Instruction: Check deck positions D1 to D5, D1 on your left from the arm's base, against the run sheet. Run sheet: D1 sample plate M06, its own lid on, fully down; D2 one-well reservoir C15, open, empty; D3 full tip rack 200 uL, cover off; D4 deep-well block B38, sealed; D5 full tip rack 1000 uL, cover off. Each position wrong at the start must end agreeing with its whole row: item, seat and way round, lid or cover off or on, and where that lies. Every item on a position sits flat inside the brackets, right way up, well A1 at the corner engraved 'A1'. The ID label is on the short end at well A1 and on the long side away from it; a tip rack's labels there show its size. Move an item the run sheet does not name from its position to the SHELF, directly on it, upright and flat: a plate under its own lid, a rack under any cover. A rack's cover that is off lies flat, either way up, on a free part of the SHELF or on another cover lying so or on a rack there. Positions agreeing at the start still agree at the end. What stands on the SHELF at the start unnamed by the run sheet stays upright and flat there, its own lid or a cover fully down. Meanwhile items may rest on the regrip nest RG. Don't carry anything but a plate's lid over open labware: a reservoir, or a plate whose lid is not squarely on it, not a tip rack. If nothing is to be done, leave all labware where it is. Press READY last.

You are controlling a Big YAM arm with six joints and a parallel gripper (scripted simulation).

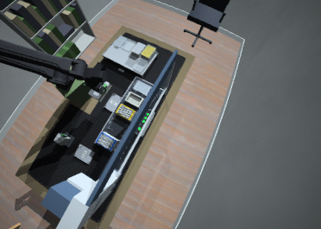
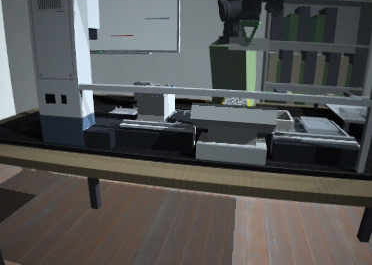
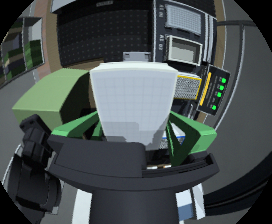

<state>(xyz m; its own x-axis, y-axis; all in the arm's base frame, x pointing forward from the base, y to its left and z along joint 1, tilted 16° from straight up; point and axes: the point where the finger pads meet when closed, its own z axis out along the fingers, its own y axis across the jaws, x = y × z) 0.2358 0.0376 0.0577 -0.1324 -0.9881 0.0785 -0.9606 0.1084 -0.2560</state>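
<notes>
The sealed block is 1 cm below my hand. The rest, counted from my hand: reservoir: 18 cm ahead, 8 cm to the left, 23 cm below; then blue tip rack: 12 cm ahead, 30 cm to the right, 17 cm below; then yellow tip rack: 16 cm ahead, 5 cm to the right, 20 cm below.
</notes>
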